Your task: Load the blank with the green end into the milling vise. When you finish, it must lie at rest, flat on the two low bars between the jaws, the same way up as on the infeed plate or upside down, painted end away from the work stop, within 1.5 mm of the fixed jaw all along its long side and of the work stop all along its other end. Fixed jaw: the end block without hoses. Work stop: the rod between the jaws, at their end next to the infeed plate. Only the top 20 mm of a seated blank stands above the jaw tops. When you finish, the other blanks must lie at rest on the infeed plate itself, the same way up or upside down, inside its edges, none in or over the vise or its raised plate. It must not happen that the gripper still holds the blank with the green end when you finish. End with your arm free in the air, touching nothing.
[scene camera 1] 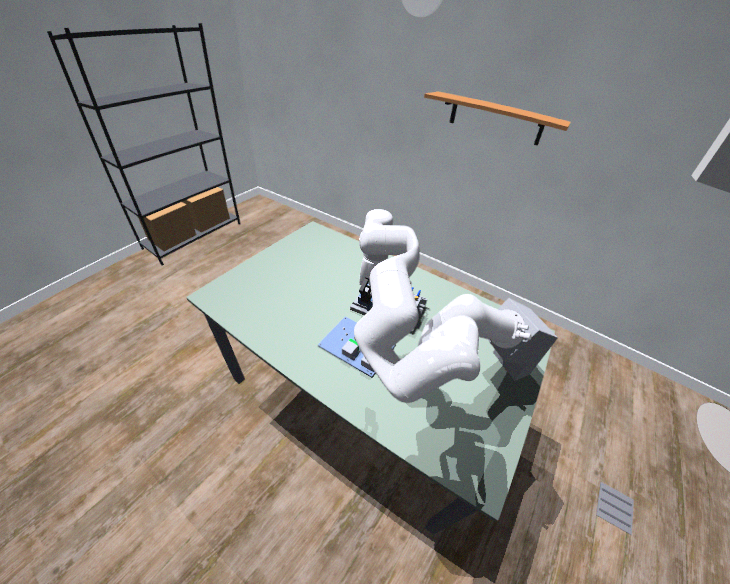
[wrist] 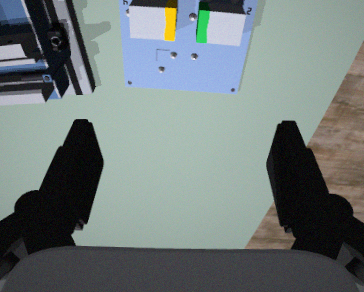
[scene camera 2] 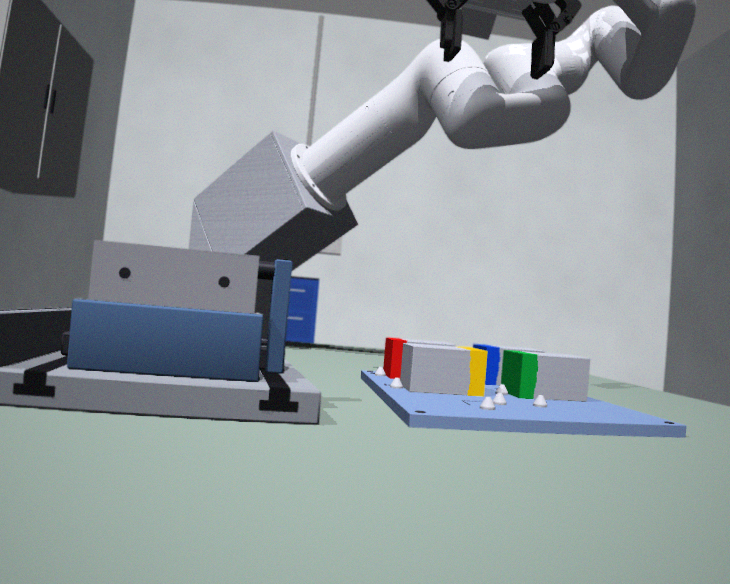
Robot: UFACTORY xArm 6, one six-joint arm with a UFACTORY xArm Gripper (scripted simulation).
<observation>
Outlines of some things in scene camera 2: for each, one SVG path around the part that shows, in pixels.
My gripper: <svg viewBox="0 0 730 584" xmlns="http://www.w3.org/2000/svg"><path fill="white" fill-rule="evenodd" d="M427 0L436 11L437 18L441 22L440 48L444 49L444 62L452 61L460 52L462 34L489 40L497 15L527 21L537 38L532 42L530 72L532 79L536 80L550 71L554 65L555 35L572 22L572 19L581 8L579 0ZM550 3L555 2L561 9L559 17L556 18L549 6Z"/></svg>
A blue-ended blank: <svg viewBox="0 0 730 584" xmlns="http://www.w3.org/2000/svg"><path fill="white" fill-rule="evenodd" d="M473 344L475 349L488 351L485 385L501 384L503 350L545 353L545 351L530 348L492 347L491 345Z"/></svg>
A yellow-ended blank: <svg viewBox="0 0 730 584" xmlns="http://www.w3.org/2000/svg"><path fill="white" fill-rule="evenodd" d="M403 343L400 381L403 388L409 392L484 396L488 351L469 347Z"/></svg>
</observation>
